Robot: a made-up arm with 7 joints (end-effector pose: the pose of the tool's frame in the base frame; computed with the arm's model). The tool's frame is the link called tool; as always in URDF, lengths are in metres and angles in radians.
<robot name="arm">
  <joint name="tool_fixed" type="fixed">
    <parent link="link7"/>
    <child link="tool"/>
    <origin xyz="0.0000 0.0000 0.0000" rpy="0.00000 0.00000 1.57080"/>
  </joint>
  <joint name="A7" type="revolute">
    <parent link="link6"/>
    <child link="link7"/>
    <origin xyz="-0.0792 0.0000 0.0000" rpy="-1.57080 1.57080 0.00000"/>
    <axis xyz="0 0 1"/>
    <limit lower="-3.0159" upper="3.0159"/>
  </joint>
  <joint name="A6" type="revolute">
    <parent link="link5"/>
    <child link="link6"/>
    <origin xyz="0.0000 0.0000 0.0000" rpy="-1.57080 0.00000 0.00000"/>
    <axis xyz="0 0 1"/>
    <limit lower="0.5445" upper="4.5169"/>
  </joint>
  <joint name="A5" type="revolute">
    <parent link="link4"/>
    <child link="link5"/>
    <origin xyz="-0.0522 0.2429 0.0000" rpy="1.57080 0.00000 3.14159"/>
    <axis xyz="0 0 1"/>
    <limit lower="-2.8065" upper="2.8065"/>
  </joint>
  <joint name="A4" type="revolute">
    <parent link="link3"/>
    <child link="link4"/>
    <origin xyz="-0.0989 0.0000 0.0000" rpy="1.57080 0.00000 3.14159"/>
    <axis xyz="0 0 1"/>
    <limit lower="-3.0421" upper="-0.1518"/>
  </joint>
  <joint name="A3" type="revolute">
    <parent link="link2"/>
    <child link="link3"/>
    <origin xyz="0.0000 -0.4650 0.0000" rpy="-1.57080 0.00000 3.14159"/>
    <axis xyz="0 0 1"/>
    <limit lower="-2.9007" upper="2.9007"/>
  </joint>
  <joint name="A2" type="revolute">
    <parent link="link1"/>
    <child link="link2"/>
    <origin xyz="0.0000 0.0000 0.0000" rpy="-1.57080 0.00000 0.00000"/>
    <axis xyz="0 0 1"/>
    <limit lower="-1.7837" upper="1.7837"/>
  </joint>
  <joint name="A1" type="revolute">
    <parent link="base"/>
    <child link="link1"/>
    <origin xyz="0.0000 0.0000 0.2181"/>
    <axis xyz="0 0 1"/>
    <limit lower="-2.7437" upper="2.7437"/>
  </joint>
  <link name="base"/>
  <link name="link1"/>
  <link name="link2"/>
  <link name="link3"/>
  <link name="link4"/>
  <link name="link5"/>
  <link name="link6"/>
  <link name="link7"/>
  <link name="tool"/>
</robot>
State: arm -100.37 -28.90 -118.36 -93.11 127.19 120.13 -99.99
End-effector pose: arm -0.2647 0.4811 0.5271 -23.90 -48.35 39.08
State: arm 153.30 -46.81 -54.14 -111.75 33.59 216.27 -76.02
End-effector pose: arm 0.3480 0.1385 0.6694 -69.38 -44.32 -92.90
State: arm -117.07 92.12 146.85 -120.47 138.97 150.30 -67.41
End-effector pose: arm 0.0494 -0.3977 0.4678 -2.85 14.75 -37.90
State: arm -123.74 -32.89 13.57 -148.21 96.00 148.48 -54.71
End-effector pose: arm -0.0612 -0.0954 0.5857 58.67 -123.20 86.67
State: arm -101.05 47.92 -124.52 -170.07 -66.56 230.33 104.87
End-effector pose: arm -0.2214 -0.1304 0.4744 -63.14 -113.85 3.45
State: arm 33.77 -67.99 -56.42 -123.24 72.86 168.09 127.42
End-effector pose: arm -0.0669 -0.4517 0.4884 43.33 60.34 59.03
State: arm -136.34 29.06 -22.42 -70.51 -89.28 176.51 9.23
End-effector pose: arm -0.4455 -0.3602 0.5847 83.79 -58.46 -53.39
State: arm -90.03 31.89 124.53 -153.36 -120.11 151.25 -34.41
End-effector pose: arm 0.1640 0.0406 0.5044 12.93 128.25 35.30
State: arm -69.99 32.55 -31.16 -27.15 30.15 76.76 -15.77
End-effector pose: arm 0.0989 -0.5701 0.7638 141.29 -92.13 29.77
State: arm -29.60 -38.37 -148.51 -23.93 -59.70 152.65 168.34
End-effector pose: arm -0.5227 0.1581 0.7605 -92.36 -9.72 83.65
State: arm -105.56 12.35 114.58 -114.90 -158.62 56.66 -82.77
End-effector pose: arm 0.3906 -0.0400 0.6615 32.85 14.37 -81.97
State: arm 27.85 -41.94 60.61 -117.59 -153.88 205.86 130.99
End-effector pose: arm -0.2602 0.1540 0.5574 -58.59 -136.92 -87.86
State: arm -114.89 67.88 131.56 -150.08 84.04 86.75 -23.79
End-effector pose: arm 0.1539 -0.2024 0.4880 -42.54 -30.52 20.03
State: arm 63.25 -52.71 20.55 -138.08 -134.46 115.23 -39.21
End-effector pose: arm -0.1312 0.0475 0.6089 -3.63 36.84 43.45
